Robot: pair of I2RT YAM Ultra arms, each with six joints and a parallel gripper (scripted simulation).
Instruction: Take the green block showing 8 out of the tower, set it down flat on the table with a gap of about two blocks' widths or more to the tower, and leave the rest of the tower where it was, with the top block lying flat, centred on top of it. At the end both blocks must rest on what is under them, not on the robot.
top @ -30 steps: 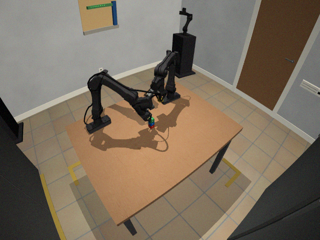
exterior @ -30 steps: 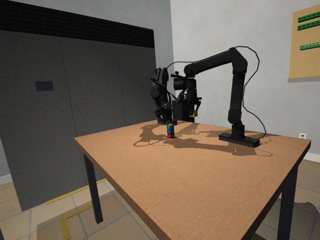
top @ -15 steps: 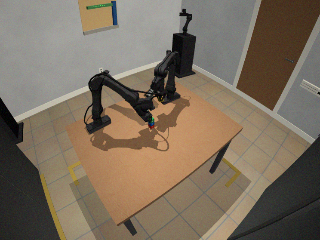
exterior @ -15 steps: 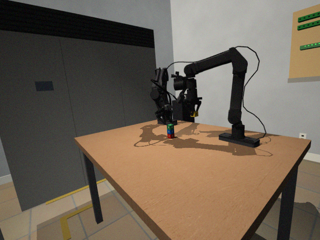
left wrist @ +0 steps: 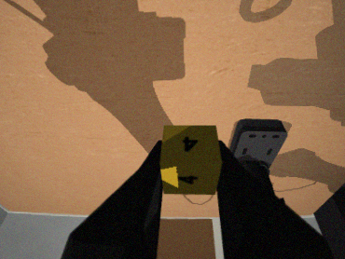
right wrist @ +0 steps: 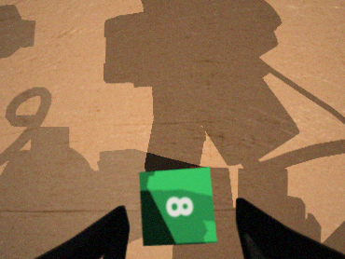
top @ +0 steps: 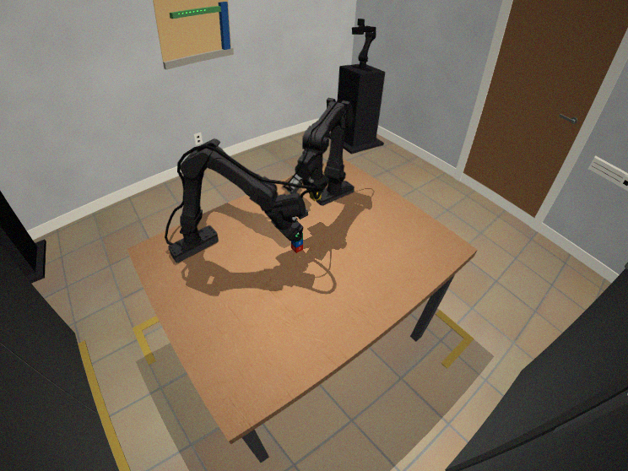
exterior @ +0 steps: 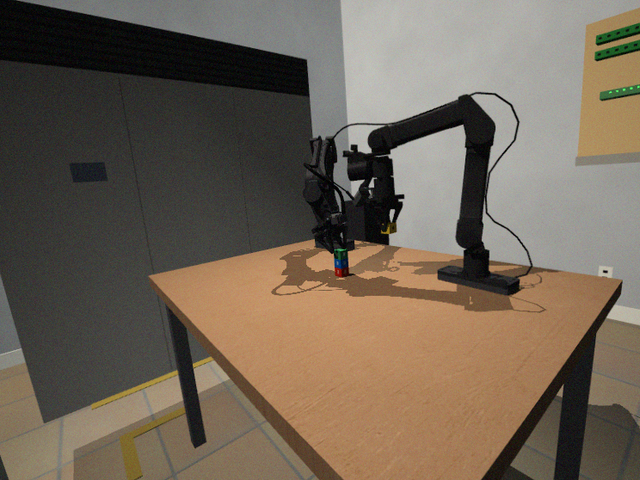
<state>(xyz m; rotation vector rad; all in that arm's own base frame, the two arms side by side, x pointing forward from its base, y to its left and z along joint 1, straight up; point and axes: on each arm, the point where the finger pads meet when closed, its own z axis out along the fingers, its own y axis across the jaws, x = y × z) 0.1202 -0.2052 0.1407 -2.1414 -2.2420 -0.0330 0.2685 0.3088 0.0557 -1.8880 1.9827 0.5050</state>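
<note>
Right now my right hand is 1 cm to the right of the green block showing 8 and 1 cm above it. Also, from my right hand: yellow block showing 4: 9 cm behind, 14 cm to the left, 7 cm above.
Now: left hand right at the yellow block showing 4. The rest, counted from my left hand: green block showing 8 (13 cm to the right, 9 cm below, 8 cm ahead).
</note>
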